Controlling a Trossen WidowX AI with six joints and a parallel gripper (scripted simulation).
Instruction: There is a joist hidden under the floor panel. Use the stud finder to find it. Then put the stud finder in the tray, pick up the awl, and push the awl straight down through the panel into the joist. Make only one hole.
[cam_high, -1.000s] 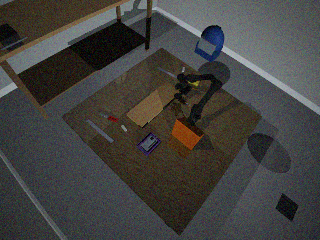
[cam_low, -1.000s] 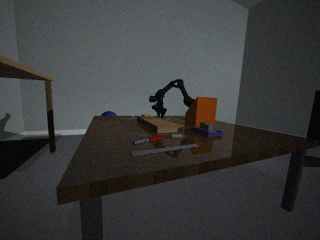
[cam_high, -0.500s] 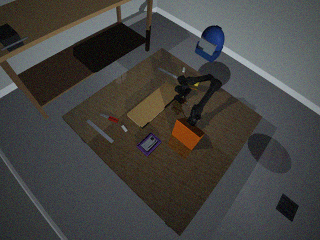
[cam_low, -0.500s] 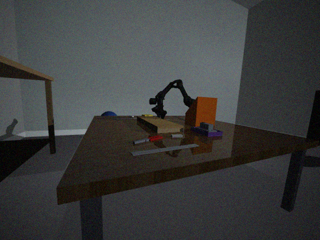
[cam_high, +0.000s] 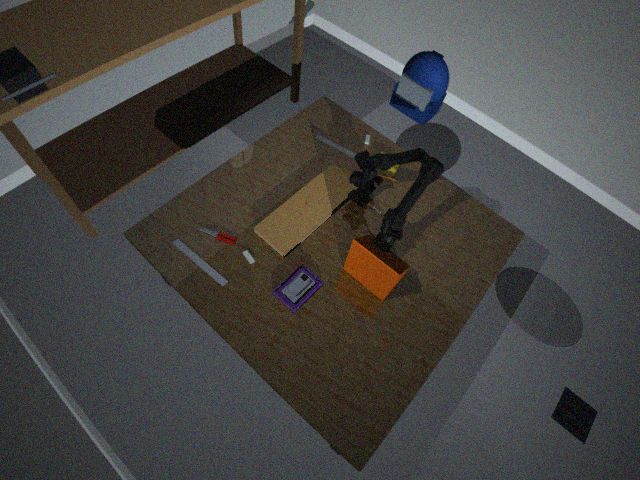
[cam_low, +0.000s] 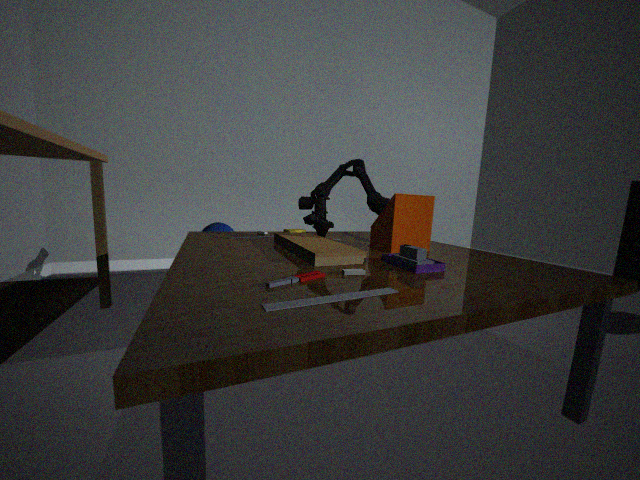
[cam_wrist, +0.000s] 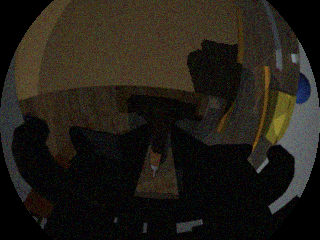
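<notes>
Right now my gripper tip is 5 cm past the awl and 1 cm to the left of it. Also, from my gripper tip: stud finder (51 cm to the left, 16 cm behind, 5 cm above); yellow block (26 cm to the right, 9 cm ahead, 1 cm above); purple tray (52 cm to the left, 16 cm behind, 1 cm above).
</notes>
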